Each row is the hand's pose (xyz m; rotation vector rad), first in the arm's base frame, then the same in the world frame.
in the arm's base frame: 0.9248 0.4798 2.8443 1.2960 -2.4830 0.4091
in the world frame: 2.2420 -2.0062 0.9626 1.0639 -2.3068 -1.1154
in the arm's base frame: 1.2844 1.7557 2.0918 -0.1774 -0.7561 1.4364
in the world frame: 2.8624 -0.6448 1.2544 0.7665 -0.8068 0.7111
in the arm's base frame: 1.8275 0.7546 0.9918 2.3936 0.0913 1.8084
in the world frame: 2.4892 -0.3382 -0.2536 -2.4114 0.8891 -0.8460
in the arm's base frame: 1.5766 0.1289 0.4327 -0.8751 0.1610 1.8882
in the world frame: 1.8113 -0.2554 -0.8018 0.2836 -0.2328 1.6327
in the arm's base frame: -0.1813 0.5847 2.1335 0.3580 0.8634 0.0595
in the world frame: 1.1362 -1.3784 1.3134 1.3963 1.2980 0.1019
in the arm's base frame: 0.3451 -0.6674 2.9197 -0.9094 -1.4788 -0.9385
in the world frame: 1.2701 -2.7458 0.5550 -0.5976 -0.3573 -1.2671
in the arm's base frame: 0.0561 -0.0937 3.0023 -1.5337 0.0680 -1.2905
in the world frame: 1.3181 -2.4780 1.1427 -1.0274 1.1008 -0.7894
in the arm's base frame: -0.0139 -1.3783 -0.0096 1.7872 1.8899 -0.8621
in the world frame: -0.3326 -0.7959 -1.1315 -1.6686 -1.7771 0.4272
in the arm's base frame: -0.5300 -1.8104 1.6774 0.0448 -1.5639 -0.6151
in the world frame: -0.3870 -2.4191 -0.3184 0.3217 -0.6608 -1.3901
